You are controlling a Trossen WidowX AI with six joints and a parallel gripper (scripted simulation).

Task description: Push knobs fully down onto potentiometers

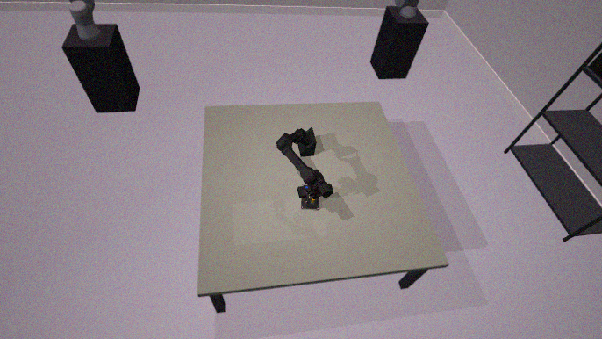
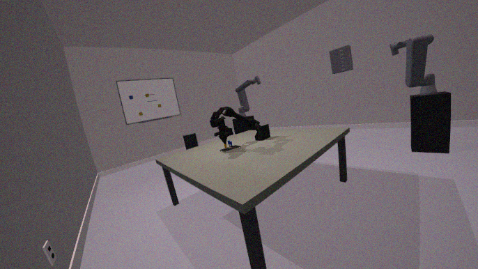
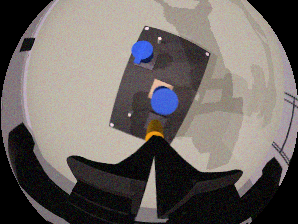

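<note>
My gripper tip is now 2 cm above the orange knob. Round my gripper tip: blue knob 8 cm behind, 3 cm to the right, 2 cm below.
</note>
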